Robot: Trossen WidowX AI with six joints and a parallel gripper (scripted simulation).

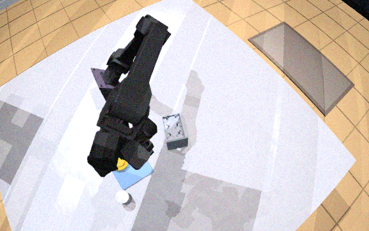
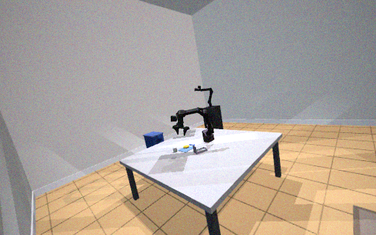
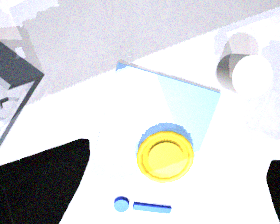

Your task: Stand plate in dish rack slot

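My gripper tip is now 7 cm past the yellow plate, 4 cm to the left of it and 17 cm above it. Also, from my gripper tip: blue spoon: 17 cm behind, 4 cm to the right, 18 cm below; white cup: 5 cm ahead, 9 cm to the right, 16 cm below; light blue mat: 5 cm behind, 2 cm to the right, 18 cm below.
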